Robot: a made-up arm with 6 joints.
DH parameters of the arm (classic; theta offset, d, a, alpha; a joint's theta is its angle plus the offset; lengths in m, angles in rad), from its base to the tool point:
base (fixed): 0.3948 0 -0.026 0
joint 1: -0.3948 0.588 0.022 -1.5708
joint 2: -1.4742 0 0.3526 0
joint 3: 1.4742 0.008 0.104 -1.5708
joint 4: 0 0.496 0.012 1.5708
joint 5: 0 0.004 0.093 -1.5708
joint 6: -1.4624 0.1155 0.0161 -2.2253
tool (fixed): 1.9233 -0.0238 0 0
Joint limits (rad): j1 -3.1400..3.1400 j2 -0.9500..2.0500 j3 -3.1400..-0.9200 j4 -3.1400..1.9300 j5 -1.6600..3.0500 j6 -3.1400..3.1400
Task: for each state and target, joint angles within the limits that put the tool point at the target. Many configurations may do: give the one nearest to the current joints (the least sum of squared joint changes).
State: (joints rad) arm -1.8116 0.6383 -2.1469 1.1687 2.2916 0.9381
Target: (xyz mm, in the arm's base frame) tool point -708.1 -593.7 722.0
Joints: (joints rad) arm -2.6033 0.9512 -2.2905 1.2568 1.8582 0.9912
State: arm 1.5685 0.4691 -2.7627 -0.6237 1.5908 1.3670
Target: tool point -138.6 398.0 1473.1
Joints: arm 1.9034 0.2539 -2.9196 -0.5544 1.4293 1.3757
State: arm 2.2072 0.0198 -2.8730 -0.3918 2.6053 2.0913
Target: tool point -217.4 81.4 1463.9
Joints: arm 2.6560 0.0242 -2.9855 -0.0583 2.0247 2.0605
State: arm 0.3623 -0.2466 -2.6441 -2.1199 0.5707 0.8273
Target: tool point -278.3 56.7 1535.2
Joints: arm -0.0097 -0.5751 -2.6786 -2.0442 0.2108 0.8452
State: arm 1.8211 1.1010 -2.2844 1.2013 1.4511 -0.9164
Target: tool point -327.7 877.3 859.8
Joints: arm 1.8048 0.9670 -2.5704 1.2723 1.2047 -0.9008
